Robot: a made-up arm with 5 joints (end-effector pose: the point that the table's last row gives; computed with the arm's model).
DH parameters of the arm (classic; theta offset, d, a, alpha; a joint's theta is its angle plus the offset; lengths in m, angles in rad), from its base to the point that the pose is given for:
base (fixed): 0 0 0 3.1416
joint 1: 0 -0.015 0.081 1.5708
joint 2: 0 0.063 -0.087 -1.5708
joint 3: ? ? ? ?
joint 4: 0 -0.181 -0.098 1.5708
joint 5: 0.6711 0 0.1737 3.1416
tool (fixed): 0.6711 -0.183 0 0
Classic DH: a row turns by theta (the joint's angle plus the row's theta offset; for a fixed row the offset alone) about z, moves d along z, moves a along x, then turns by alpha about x.
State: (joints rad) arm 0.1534 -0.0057 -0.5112 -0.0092 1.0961
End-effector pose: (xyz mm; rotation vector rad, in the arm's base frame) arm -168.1 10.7 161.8 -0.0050 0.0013 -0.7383
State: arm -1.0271 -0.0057 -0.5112 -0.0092 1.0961
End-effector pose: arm -73.9 -151.4 161.8 -0.0048 -0.0017 0.4422
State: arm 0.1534 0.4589 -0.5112 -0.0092 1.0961
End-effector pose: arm -77.1 -3.4 257.7 -0.1066 0.4655 -0.7236
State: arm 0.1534 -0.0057 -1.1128 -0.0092 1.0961
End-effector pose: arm -108.4 -76.8 162.2 -0.0084 -0.0009 -0.1367
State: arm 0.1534 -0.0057 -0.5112 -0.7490 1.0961
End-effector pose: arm -251.0 -19.8 298.9 -0.5075 0.5665 -0.7044
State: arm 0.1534 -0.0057 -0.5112 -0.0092 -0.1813
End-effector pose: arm -23.8 159.3 160.8 -0.0032 0.0040 0.5391
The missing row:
joint 3: 0 -0.33 -0.045 -1.5708
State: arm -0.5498 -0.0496 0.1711 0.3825 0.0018
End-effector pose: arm -18.0 135.3 188.3 0.0903 -0.4245 0.3694
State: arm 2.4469 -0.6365 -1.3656 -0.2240 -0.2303
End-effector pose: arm 159.6 58.4 9.0 -0.4529 0.4621 -0.8919
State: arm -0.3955 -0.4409 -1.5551 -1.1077 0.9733
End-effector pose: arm -69.4 -240.3 287.0 -1.1363 -0.2788 0.6224
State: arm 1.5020 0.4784 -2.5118 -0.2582 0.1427
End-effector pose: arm -16.6 -95.5 174.5 0.3144 0.0438 0.8962
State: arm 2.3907 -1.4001 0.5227 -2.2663 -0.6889
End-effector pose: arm 477.2 -18.7 -113.9 0.9463 -0.5428 -1.4095
